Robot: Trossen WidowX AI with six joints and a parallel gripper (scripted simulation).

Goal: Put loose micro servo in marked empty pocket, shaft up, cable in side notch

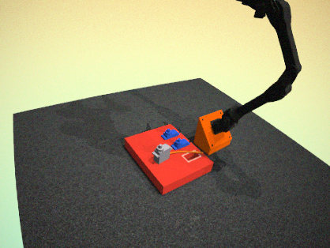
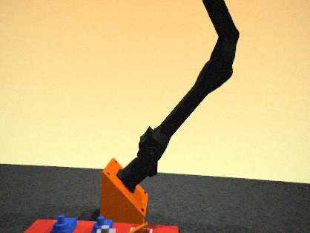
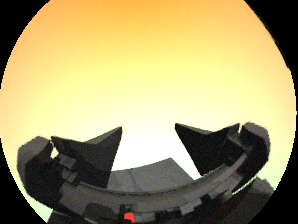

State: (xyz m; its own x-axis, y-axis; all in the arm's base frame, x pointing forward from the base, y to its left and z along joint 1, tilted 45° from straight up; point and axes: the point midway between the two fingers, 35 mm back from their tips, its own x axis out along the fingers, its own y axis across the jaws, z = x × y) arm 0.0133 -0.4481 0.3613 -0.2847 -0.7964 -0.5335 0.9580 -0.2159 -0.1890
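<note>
Now: gripper tip 650 mm above the red deck, 300 mm short of it and 70 mm to the right of it.
</note>
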